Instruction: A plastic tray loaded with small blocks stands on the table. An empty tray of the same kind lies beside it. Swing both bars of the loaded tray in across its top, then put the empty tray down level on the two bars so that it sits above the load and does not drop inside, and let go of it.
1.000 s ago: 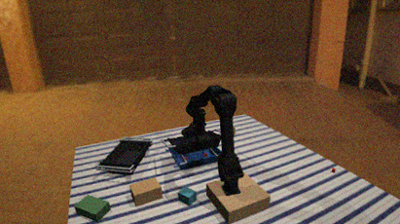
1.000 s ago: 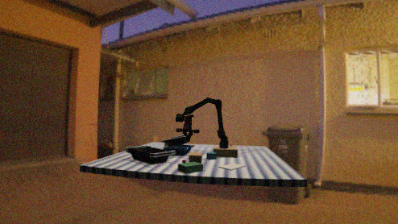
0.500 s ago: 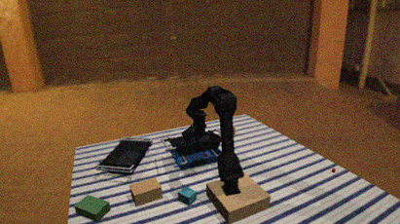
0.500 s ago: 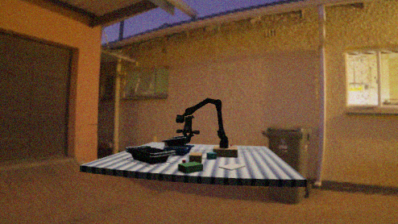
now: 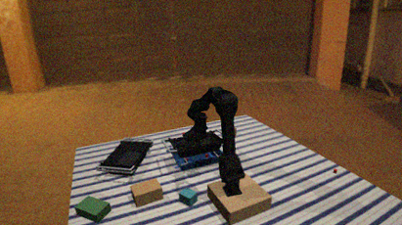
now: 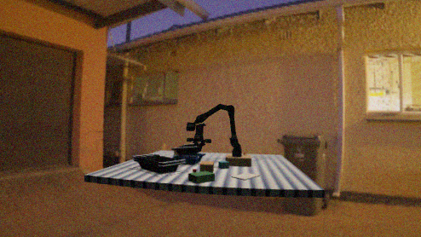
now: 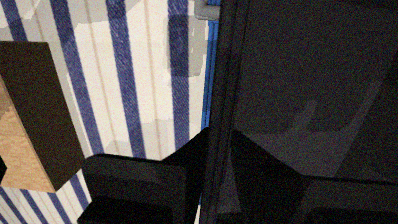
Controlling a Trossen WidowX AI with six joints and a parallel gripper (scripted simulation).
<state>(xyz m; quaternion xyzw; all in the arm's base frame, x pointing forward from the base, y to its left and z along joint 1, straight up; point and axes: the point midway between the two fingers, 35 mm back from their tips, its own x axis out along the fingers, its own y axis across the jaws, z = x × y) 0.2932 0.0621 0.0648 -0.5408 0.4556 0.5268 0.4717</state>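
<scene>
Now: gripper tip 7 cm short of the dark tray, 1 cm to the right of it and 3 cm below it. The rest, counted from my gripper tip: teal cube 24 cm behind, 11 cm to the left, 7 cm below; red block 42 cm ahead, 2 cm to the left, 8 cm below; tan block 18 cm behind, 28 cm to the left, 6 cm below.
</scene>
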